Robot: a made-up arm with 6 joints.
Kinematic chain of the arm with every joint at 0, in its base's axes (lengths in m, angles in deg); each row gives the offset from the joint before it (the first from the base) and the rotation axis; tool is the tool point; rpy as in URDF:
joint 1: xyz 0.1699 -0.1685 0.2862 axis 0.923 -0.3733 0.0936
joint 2: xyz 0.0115 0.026 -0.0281 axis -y
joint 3: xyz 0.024 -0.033 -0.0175 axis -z
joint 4: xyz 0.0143 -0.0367 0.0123 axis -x
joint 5: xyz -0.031 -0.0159 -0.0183 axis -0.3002 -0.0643 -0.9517
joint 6: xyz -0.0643 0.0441 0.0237 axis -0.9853 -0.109 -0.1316
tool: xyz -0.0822 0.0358 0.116 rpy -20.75 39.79 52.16
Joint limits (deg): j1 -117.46..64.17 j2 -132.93..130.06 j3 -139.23..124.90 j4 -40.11..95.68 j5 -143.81..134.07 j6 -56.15..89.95
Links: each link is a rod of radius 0.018 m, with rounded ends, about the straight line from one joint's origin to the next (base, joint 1, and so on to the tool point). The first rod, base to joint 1, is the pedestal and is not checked.
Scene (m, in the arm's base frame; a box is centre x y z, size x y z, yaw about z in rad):
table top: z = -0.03
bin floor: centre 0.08 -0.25 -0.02 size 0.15 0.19 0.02 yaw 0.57
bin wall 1: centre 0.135 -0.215 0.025 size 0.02 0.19 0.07 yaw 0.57
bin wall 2: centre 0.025 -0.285 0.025 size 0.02 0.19 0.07 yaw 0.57
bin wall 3: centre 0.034 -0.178 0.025 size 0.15 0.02 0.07 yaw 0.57
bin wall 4: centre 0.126 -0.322 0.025 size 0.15 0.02 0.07 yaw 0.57
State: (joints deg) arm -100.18 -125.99 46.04 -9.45 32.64 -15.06
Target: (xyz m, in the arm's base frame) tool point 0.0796 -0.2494 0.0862
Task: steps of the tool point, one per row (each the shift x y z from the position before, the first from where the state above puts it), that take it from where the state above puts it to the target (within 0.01 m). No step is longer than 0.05 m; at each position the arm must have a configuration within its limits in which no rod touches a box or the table.
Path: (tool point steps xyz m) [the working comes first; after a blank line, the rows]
Joints at the target: -68.80 -132.93 104.40 1.62 -7.24 21.33
Straight joint move there: clear.

1: -0.0240 0.0092 -0.0241
2: -0.0260 0.0137 -0.0204
3: -0.0269 0.0168 -0.0155
4: -0.0268 0.0182 -0.0103

